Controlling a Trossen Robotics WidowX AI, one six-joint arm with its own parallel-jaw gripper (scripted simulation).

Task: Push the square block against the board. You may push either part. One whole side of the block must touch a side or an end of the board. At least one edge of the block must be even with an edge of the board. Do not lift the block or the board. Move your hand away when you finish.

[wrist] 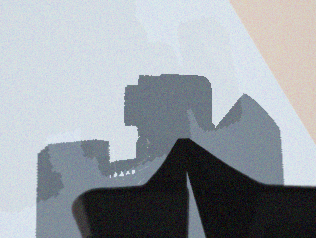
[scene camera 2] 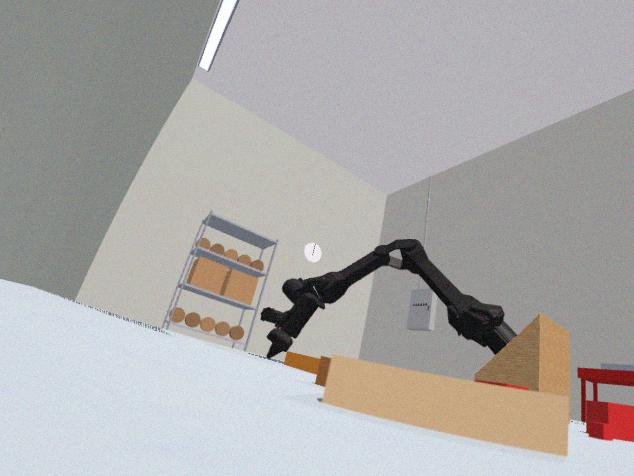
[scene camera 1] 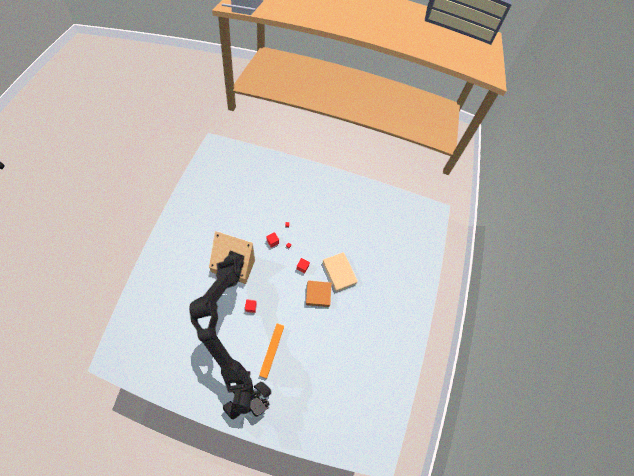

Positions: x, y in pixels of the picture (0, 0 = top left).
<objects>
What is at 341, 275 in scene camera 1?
A pale tan slab.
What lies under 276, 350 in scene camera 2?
My gripper.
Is my gripper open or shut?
Shut.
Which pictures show the pale tan slab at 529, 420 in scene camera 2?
Scene camera 2 and scene camera 1 only.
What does my gripper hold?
Nothing.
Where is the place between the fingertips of my gripper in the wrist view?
At 183, 143
</objects>
